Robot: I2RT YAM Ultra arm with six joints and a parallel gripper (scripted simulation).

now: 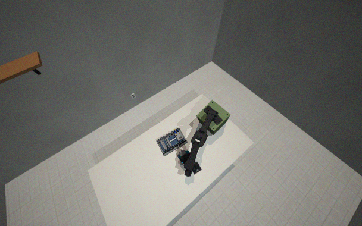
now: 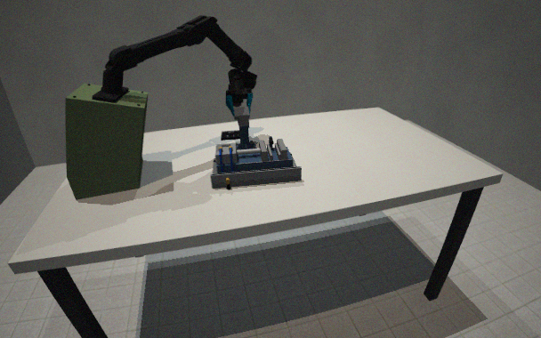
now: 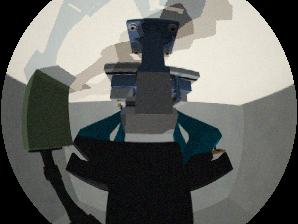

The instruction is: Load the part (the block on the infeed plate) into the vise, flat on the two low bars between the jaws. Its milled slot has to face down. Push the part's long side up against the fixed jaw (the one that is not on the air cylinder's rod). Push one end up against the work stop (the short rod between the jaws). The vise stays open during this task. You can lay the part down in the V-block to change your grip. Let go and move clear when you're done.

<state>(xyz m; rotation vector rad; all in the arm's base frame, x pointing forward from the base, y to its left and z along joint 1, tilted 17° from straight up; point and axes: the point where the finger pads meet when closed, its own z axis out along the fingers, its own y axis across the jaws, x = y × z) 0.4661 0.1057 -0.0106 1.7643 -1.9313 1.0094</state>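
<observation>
My hand is 1 cm to the right of the grey block part and 1 cm above it. Round my hand: cylinder rod (1 cm behind, 19 cm to the right, 8 cm below); then air cylinder (8 cm behind, 19 cm to the right, 8 cm below); then vise (1 cm ahead, 19 cm to the right, 12 cm below).
</observation>
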